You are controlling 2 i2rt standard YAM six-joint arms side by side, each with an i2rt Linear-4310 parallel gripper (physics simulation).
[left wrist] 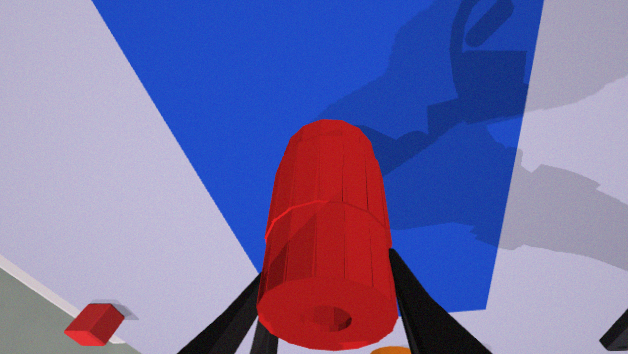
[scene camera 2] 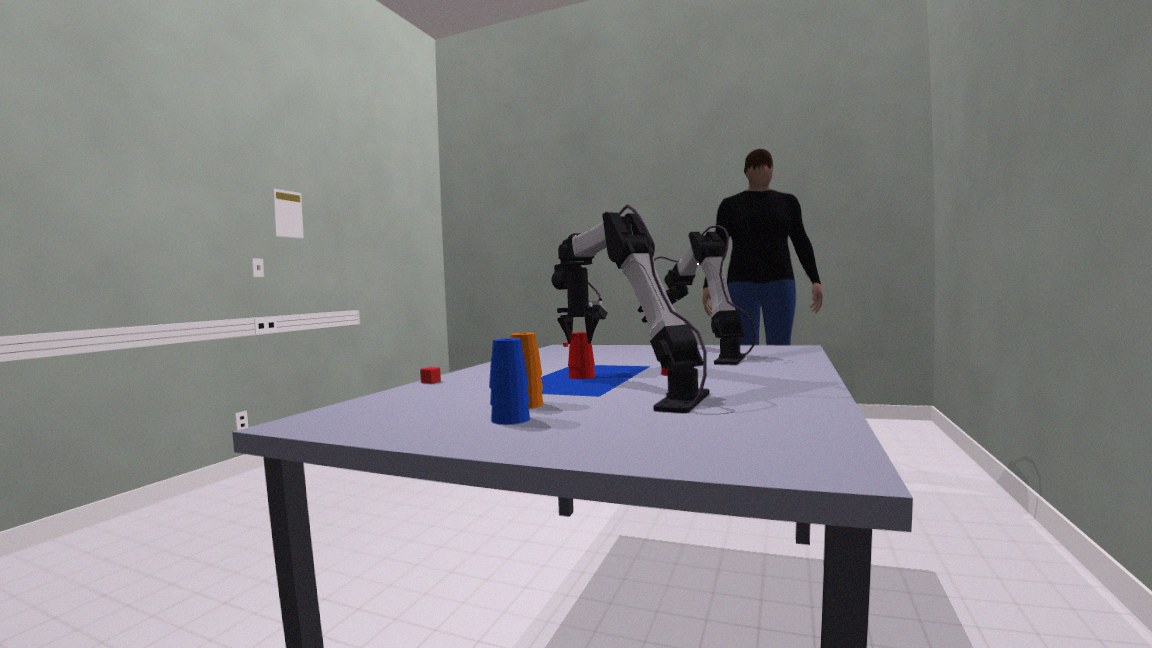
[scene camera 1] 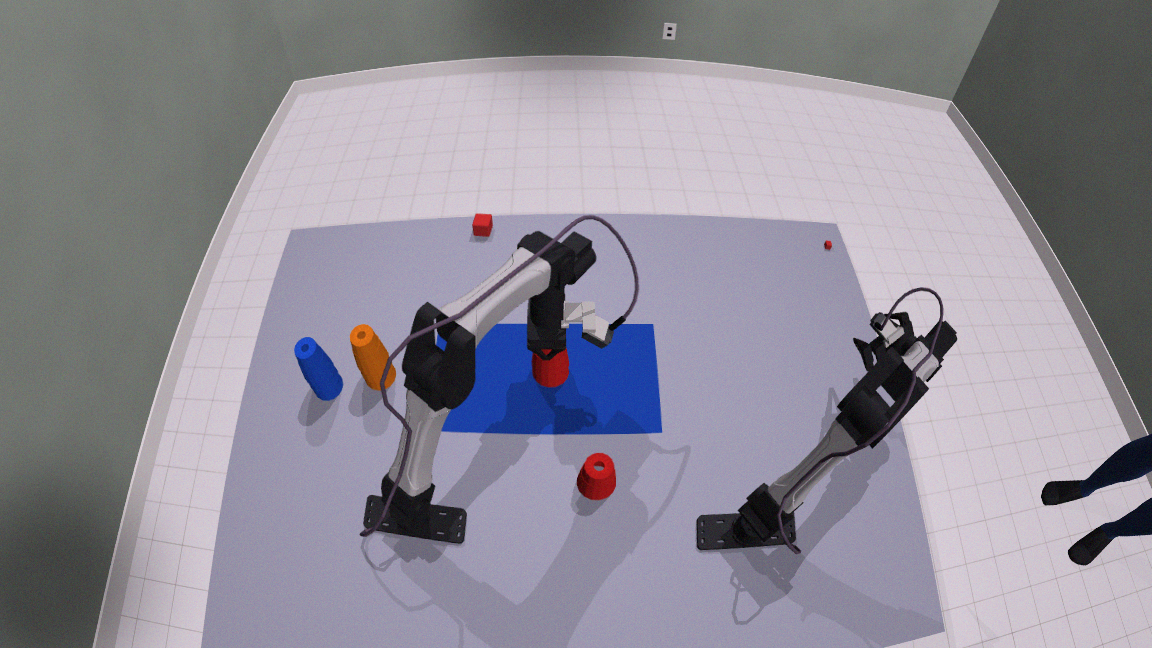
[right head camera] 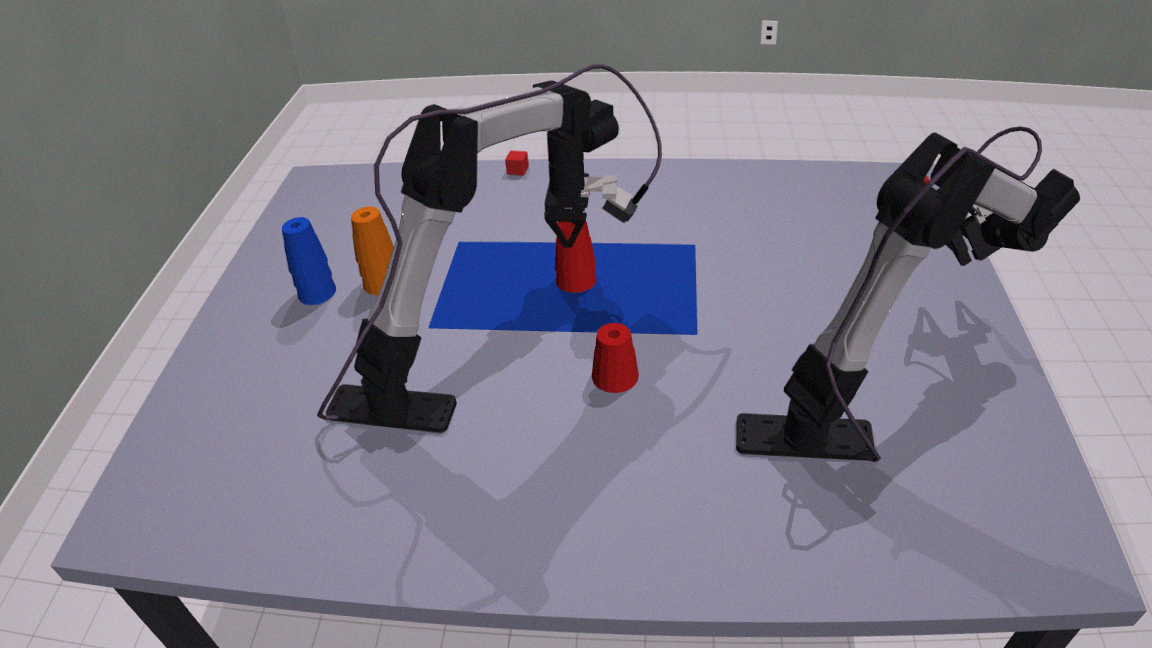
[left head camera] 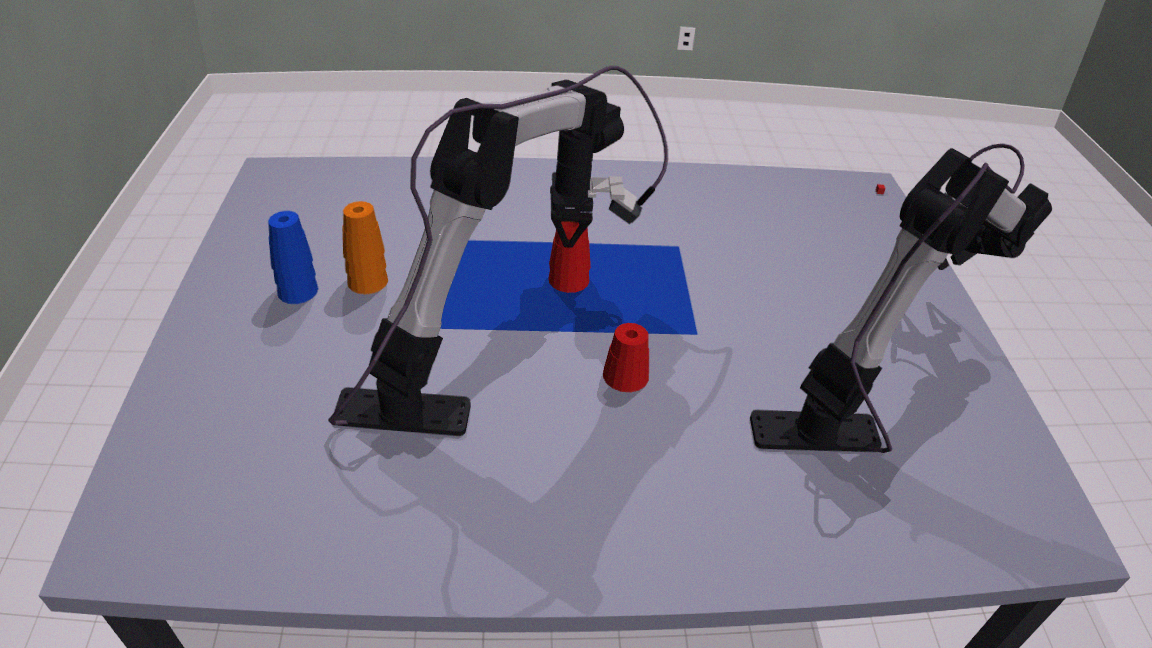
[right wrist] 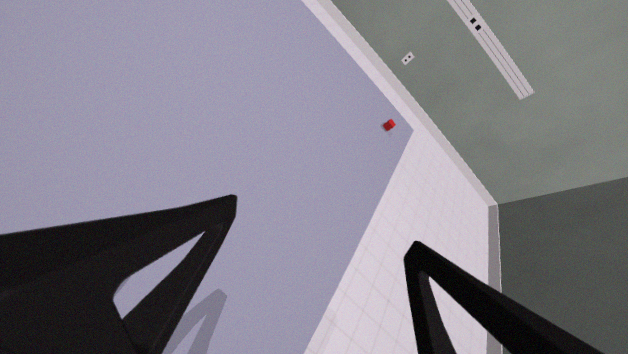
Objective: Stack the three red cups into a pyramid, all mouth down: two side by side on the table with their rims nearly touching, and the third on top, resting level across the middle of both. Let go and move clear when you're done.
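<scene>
Two nested red cups, mouth down, stand on the blue mat. The lower cup shows beneath the upper cup. My left gripper points down, its fingers shut on the upper cup's sides. A third red cup stands mouth down in front of the mat, partly hidden in scene camera 2. My right gripper is open and empty, raised at the right.
A blue cup stack and an orange one stand at the left. A red cube lies at the back edge; a smaller one lies at the back right.
</scene>
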